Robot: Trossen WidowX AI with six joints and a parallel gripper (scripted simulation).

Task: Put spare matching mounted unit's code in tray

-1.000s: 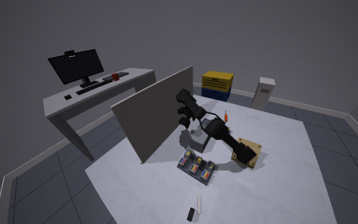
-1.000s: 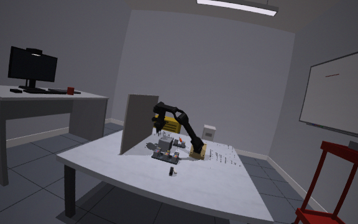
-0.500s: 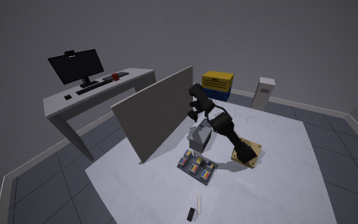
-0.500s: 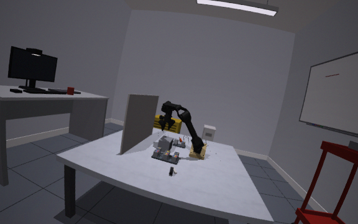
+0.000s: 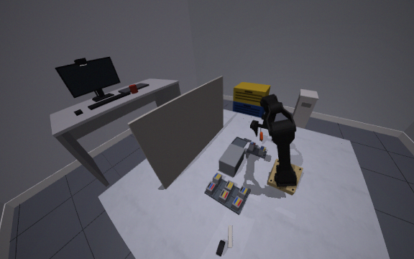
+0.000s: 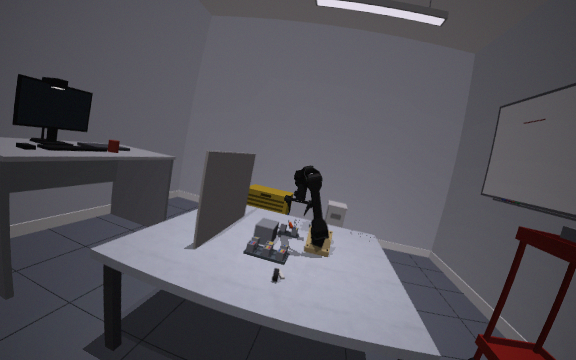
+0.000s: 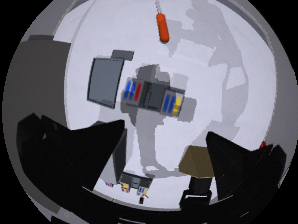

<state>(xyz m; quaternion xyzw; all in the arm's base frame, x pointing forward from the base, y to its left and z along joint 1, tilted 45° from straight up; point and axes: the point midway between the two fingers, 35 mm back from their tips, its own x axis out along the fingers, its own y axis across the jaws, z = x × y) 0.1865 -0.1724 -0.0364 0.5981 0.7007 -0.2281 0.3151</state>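
My gripper tip is now 1 cm past the grey spare, 1 cm to the left of it and 10 cm above it. The rest, counted from my gripper tip: tall grey panel 36 cm ahead, 21 cm to the left, 8 cm above; then grey mounted unit 11 cm ahead, 20 cm to the left, 9 cm below; then white stick 8 cm behind, 52 cm to the left, 14 cm below.
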